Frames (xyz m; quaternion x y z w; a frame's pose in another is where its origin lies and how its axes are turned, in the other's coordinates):
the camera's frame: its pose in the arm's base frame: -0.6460 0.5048 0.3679 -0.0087 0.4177 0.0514 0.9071
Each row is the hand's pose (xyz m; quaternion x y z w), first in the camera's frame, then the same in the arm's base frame.
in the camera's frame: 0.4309 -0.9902 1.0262 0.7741 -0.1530 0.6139 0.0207
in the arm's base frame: 0.5085 -0.3827 0.6821 0.9663 -0.0850 0.2359 0.0579
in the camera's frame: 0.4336 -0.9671 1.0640 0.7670 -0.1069 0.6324 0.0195
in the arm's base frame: 0.5365 -0.3573 0.7052 0.9652 -0.0439 0.2552 0.0365
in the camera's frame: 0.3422 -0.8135 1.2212 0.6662 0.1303 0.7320 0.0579
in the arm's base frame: 0.5811 -0.2031 0.8811 -0.9029 -0.1830 -0.3876 0.0337
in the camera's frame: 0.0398 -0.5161 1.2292 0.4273 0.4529 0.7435 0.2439
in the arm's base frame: 0.3619 0.0671 1.1238 -0.6728 -0.5411 -0.5045 0.0024
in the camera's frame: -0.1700 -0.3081 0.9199 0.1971 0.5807 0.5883 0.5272
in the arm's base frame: -0.0286 0.2378 1.0873 0.3901 0.7622 0.4733 0.2071
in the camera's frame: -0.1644 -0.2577 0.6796 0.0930 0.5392 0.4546 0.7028
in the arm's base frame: -0.2119 0.2743 0.9280 0.2404 0.7914 0.4050 0.3897
